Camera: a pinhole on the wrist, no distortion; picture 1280 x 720 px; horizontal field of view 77.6 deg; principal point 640.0 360.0 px. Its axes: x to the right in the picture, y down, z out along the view. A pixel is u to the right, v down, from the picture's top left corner.
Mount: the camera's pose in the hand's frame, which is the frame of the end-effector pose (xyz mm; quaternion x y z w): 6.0 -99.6 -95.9 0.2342 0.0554 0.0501 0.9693
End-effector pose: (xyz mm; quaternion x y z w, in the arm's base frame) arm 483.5 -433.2 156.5 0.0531 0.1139 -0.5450 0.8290
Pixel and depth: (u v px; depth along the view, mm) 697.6 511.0 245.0
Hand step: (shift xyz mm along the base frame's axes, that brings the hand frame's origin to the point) -113.9 -143.0 129.3
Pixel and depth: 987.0 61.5 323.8
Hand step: -215.9 -335.4 82.5
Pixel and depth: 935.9 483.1 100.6
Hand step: -95.2 -99.0 -11.9
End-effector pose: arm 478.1 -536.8 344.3 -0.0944 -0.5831 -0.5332 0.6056
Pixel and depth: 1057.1 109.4 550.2
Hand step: -617.9 -182.0 154.0
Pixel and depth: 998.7 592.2 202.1
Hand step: -187.2 -40.6 62.0
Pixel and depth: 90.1 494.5 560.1
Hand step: -448.6 385.9 -266.3
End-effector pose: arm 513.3 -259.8 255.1 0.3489 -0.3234 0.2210 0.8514
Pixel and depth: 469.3 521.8 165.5
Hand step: 55.2 -150.0 -36.2
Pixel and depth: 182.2 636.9 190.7
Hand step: -17.3 -187.4 -59.5
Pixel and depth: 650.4 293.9 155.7
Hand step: 114.9 -140.9 -41.3
